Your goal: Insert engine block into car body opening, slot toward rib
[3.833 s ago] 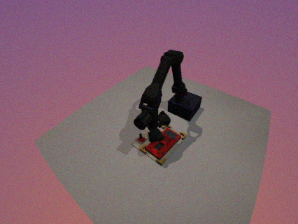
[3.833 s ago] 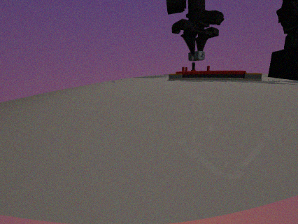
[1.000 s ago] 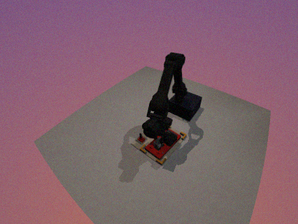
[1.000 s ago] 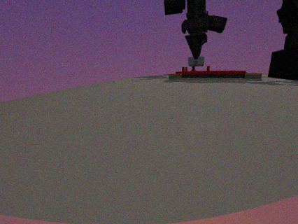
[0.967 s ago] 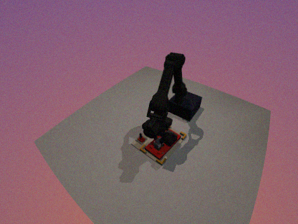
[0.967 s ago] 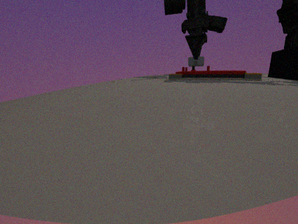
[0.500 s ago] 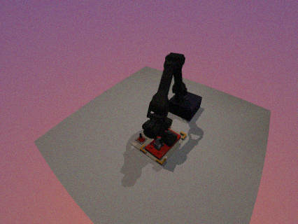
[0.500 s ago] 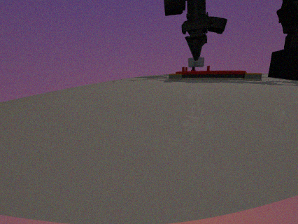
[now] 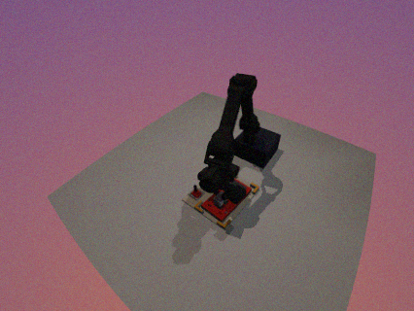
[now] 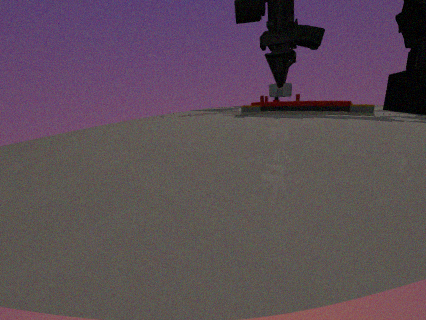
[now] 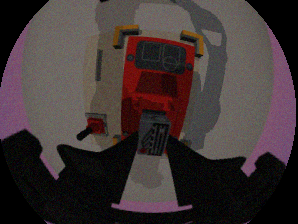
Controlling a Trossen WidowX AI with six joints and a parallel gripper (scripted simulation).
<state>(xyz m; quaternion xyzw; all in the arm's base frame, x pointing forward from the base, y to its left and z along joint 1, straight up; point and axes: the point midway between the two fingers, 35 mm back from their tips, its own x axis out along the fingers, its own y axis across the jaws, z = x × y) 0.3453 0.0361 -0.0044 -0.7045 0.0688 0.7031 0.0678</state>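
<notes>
Now: the grey engine block 10 mm below my gripper tip.
</notes>
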